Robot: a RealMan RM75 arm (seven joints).
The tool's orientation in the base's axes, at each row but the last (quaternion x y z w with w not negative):
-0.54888, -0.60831, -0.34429, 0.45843
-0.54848, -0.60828, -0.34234, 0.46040
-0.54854, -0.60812, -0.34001, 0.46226
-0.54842, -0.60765, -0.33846, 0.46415
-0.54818, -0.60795, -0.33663, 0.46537
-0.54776, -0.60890, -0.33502, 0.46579
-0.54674, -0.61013, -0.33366, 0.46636
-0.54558, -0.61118, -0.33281, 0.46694
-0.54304, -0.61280, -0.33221, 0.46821
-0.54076, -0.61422, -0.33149, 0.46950
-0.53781, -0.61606, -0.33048, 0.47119
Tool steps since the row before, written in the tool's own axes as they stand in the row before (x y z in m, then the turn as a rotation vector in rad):
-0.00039, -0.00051, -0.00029, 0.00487, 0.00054, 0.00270
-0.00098, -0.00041, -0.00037, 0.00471, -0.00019, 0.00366
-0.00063, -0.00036, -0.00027, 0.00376, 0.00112, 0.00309
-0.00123, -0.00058, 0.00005, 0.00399, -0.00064, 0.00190
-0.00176, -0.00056, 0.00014, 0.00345, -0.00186, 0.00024
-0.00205, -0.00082, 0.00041, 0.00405, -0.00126, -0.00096
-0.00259, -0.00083, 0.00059, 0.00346, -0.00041, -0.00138
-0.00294, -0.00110, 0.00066, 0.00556, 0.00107, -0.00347
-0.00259, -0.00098, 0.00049, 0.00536, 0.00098, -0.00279
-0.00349, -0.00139, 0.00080, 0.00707, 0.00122, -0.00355
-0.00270, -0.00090, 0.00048, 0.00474, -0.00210, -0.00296
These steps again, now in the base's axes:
-0.00046, -0.00049, -0.00022, 0.00016, 0.00429, 0.00359
-0.00036, -0.00075, -0.00075, -0.00074, 0.00500, 0.00317
-0.00032, -0.00053, -0.00046, 0.00062, 0.00436, 0.00236
-0.00062, -0.00049, -0.00111, -0.00086, 0.00305, 0.00315
-0.00064, -0.00059, -0.00164, -0.00175, 0.00112, 0.00333
-0.00095, -0.00050, -0.00197, -0.00090, 0.00034, 0.00424
-0.00102, -0.00053, -0.00254, -0.00001, -0.00011, 0.00375
-0.00130, -0.00064, -0.00286, 0.00194, -0.00100, 0.00627
-0.00113, -0.00066, -0.00249, 0.00170, -0.00047, 0.00586
-0.00162, -0.00077, -0.00340, 0.00215, -0.00051, 0.00769
-0.00105, -0.00069, -0.00260, -0.00127, -0.00147, 0.00565

